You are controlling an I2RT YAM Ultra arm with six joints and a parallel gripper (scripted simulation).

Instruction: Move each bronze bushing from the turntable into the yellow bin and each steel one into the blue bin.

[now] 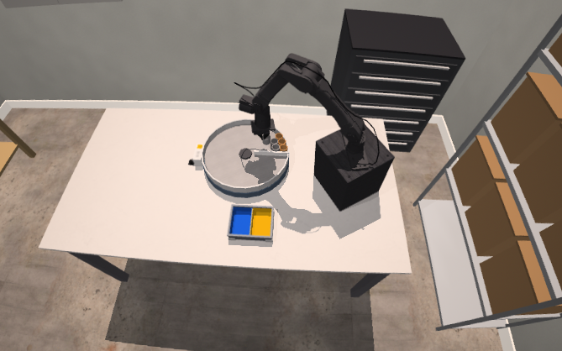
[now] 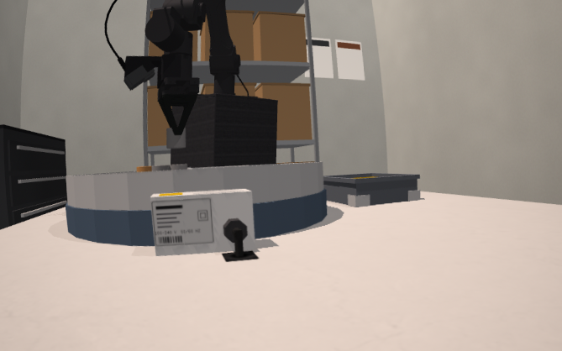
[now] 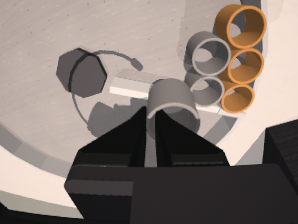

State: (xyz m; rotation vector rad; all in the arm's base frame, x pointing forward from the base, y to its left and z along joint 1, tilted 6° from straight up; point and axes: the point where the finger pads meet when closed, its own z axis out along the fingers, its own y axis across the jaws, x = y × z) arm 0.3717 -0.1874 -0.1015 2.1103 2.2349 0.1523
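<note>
The blue bin lies 360 mm to the left of my hand, 140 mm below it and 120 mm ahead of it. The rest, counted from my hand: yellow bin (370 mm to the left, 140 mm below, 30 mm ahead); then round grey turntable (100 mm below, 90 mm ahead, 10 mm to the left).
</note>
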